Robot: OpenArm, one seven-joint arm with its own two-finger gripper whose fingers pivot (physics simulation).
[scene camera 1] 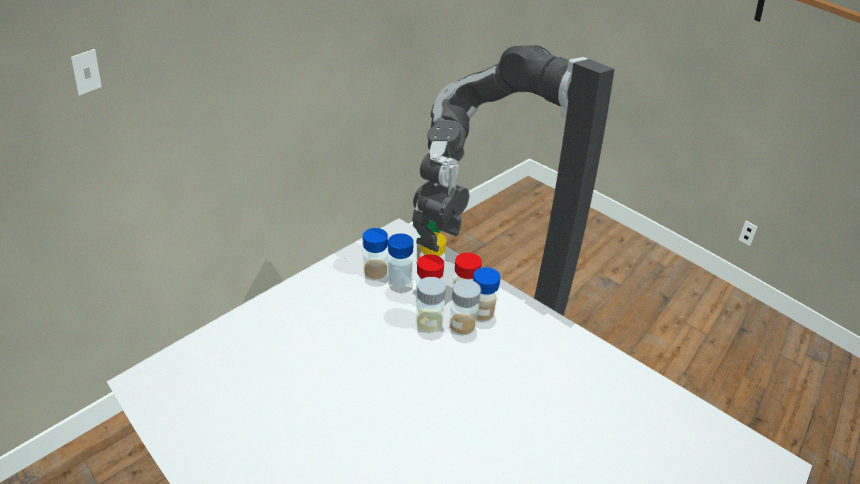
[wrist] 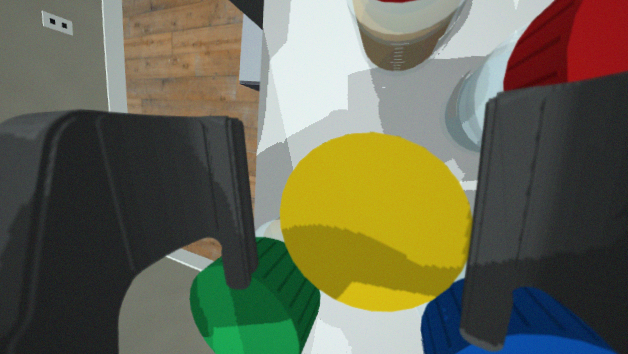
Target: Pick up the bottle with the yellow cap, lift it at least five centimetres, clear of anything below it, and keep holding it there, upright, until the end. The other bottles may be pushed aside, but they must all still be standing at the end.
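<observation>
The yellow-capped bottle (scene camera 1: 438,243) (wrist: 375,210) stands upright on the table, its cap between the fingers of my gripper (scene camera 1: 441,235) (wrist: 343,206). The gripper is open. In the wrist view the right finger is right at the cap's edge, and there is a gap to the left finger. A green-capped bottle (scene camera 1: 432,226) (wrist: 250,305) stands close by, its cap partly under the left fingertip in the wrist view. A blue-capped bottle (scene camera 1: 400,245) (wrist: 540,345) is partly covered by the right finger there. The yellow-capped bottle's body is mostly hidden in both views.
A red-capped bottle (scene camera 1: 430,264) (wrist: 600,40) stands near the right finger, another red-capped one (scene camera 1: 468,263) (wrist: 400,35) farther off. Two more blue-capped bottles (scene camera 1: 375,239) (scene camera 1: 486,279) and two grey-capped ones (scene camera 1: 430,290) (scene camera 1: 466,293) stand on the white table (scene camera 1: 421,409). The table edge lies close by.
</observation>
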